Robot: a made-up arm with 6 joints. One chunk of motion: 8 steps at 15 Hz.
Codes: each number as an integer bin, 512 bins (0 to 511) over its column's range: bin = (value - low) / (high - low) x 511, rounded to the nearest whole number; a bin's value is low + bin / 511 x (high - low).
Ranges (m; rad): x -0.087..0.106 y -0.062..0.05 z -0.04..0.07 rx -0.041..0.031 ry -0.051..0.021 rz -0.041..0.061
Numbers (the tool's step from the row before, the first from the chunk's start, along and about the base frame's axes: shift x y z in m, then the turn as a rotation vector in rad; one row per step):
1: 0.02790 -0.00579 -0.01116 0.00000 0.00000 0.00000
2: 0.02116 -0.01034 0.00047 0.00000 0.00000 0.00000
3: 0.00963 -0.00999 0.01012 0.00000 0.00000 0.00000
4: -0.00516 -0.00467 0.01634 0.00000 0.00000 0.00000
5: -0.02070 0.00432 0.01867 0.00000 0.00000 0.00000
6: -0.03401 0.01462 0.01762 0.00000 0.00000 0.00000
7: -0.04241 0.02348 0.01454 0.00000 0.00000 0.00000
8: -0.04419 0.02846 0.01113 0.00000 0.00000 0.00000
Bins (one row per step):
1: 304 256 134 291 362 205
2: 286 236 188 291 362 205
3: 256 237 233 291 362 205
4: 217 262 262 291 362 205
5: 176 303 273 291 362 205
6: 140 350 268 291 362 205
7: 118 390 253 291 362 205
8: 113 413 238 291 362 205

